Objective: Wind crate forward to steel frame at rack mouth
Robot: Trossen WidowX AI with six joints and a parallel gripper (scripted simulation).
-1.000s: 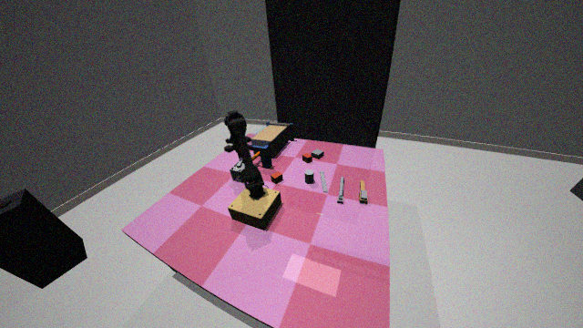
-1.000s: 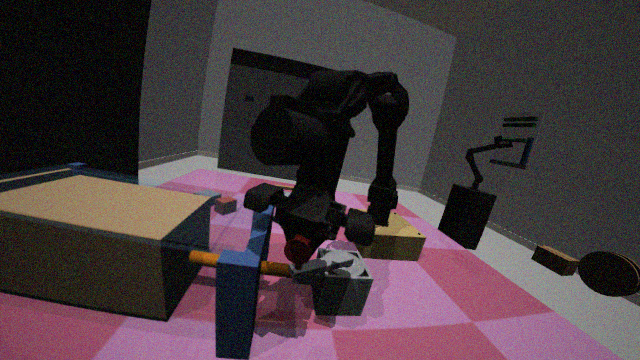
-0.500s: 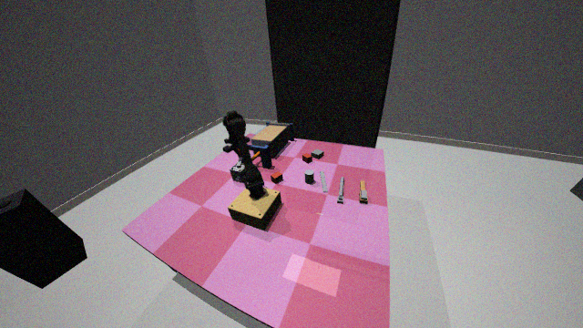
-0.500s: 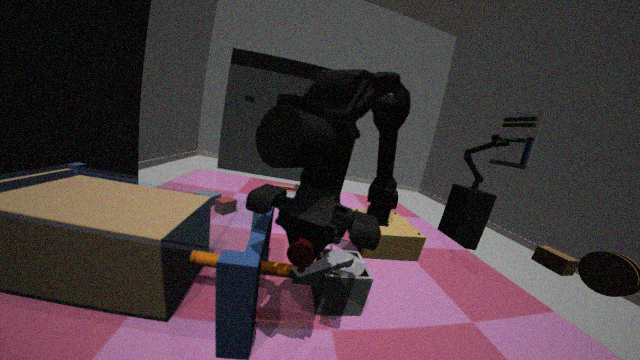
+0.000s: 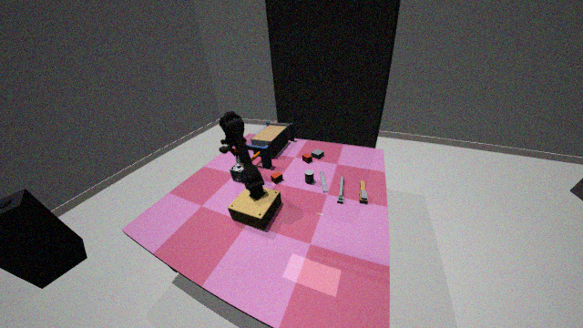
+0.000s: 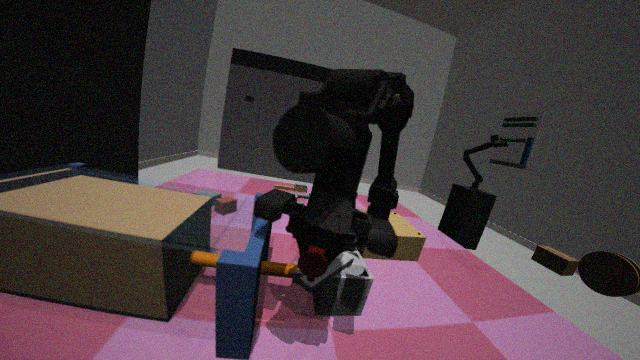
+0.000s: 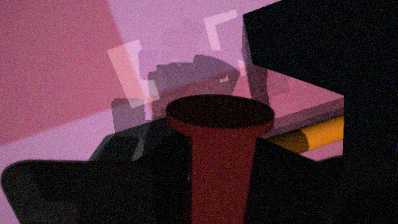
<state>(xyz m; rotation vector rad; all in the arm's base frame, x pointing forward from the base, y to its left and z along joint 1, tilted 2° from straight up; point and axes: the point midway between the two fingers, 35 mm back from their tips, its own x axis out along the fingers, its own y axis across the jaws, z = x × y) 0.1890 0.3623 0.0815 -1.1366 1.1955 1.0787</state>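
The red-knobbed winch handle lies 3 cm to the right of my gripper tip, 2 cm behind it and 1 cm below it. Also, from my gripper tip: blue steel frame (10 cm ahead, 6 cm to the right, 1 cm below); then red knob (1 cm above); then grey hand winch (10 cm to the right, 9 cm below, 7 cm behind).
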